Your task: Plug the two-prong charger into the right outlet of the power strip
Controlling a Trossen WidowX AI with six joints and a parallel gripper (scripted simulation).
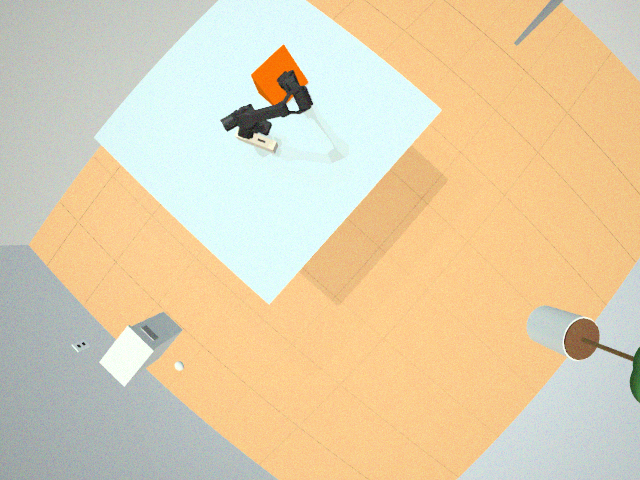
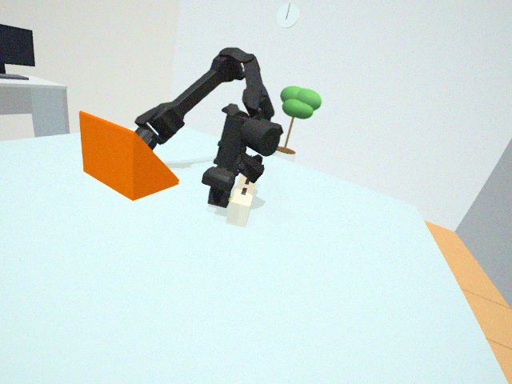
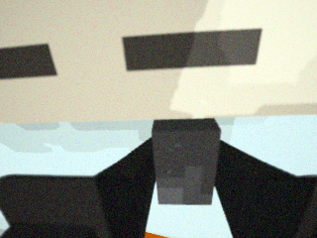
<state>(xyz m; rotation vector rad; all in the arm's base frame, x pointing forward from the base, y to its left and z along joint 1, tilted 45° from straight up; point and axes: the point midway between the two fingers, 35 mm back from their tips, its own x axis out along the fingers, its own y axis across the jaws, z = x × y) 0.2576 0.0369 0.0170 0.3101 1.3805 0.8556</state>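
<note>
Now: the black two-prong charger 20 mm ahead of my gripper tip, 10 mm to the left of it and 10 mm above it.
</note>
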